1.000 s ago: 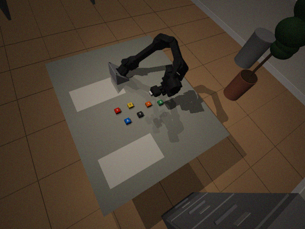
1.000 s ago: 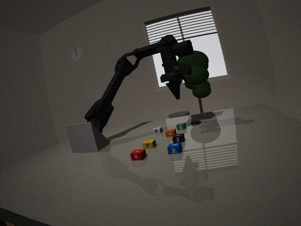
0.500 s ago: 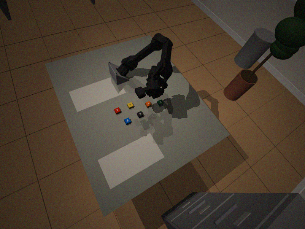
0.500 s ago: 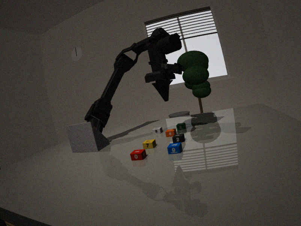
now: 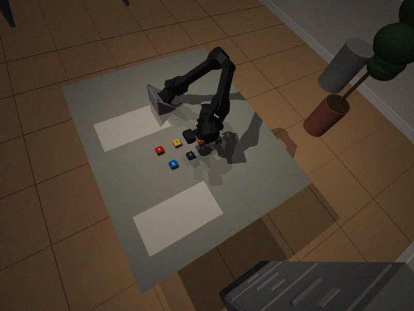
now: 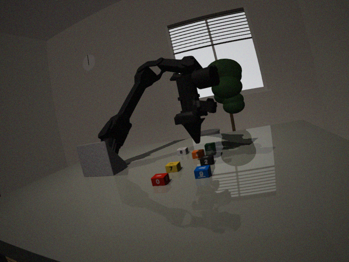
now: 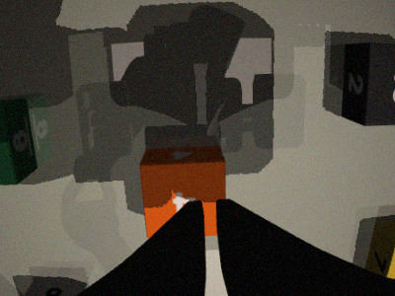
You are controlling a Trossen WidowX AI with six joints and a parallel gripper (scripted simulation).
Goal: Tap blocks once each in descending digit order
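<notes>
My gripper tip is now 1 cm past the orange block, 1 cm to the right of it and 3 cm above it. Also, from my gripper tip: white block 7 cm behind, 9 cm to the left, 3 cm below; then green block 3 cm ahead, 9 cm to the left, 3 cm below; then black block 2 cm ahead, 8 cm to the right, 3 cm below.
</notes>
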